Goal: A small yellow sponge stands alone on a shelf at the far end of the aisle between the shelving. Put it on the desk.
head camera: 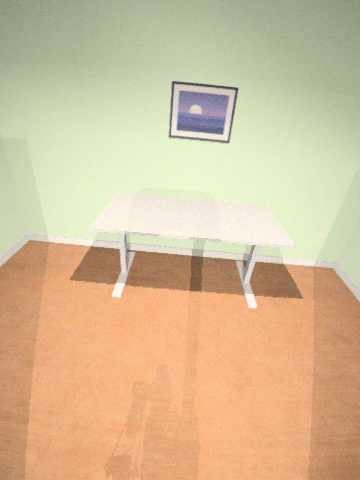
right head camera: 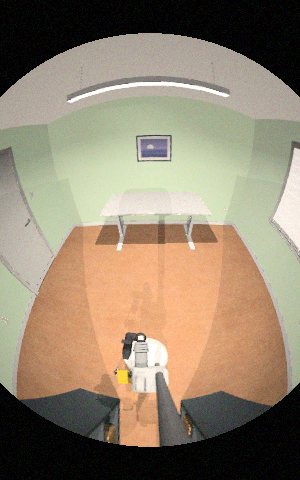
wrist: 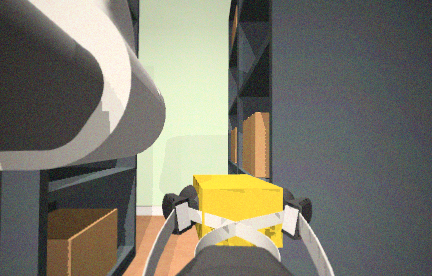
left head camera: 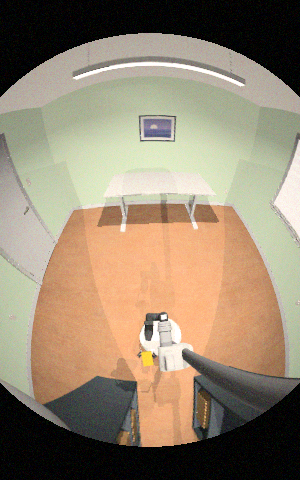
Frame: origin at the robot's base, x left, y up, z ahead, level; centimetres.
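Seen in the pictures: gripper, between the fingertips: (right head camera: pixel 121 376) (wrist: pixel 235 202) (left head camera: pixel 146 358).
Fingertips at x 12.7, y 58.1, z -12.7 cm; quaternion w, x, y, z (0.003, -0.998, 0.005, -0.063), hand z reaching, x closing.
A point is followed by its place in that frame.
The yellow sponge (left head camera: pixel 147 358) {y 60.3, x 11.7, z -12.4 cm} (right head camera: pixel 123 376) {y 60.3, x 11.3, z -12.2 cm} (wrist: pixel 242 207) {y 58.9, x 12.5, z -7.5 cm} is held between the two fingertips of my gripper (wrist: pixel 235 202) {y 58.2, x 12.7, z -12.7 cm}, which is shut on it. In both side head views the sponge shows near the robot's base, low in the picture; part of its face is hidden by the finger straps in the wrist view. The desk (head camera: pixel 192 217) {y 69.3, x -16.8, z 183.2 cm} (left head camera: pixel 160 184) {y 69.3, x -17.7, z 174.0 cm} (right head camera: pixel 156 204) {y 69.3, x -19.1, z 174.7 cm} has a white top and grey legs and stands against the far green wall, across the floor from the gripper. No object shows on its top.
Dark shelving units stand at the bottom left (left head camera: pixel 95 407) {y 66.9, x 47.9, z -56.2 cm} (right head camera: pixel 75 407) and bottom right (right head camera: pixel 225 407), with brown boxes in them. Wooden floor (head camera: pixel 175 340) {y -2.7, x -8.8, z 116.0 cm} lies between the robot and the desk. A grey door (left head camera: pixel 20 215) {y 90.0, x 177.1, z 116.5 cm} (right head camera: pixel 20 225) {y 92.9, x 177.3, z 115.4 cm} is at the left. A framed picture (head camera: pixel 202 112) {y 147.6, x -19.2, z 229.2 cm} hangs above the desk.
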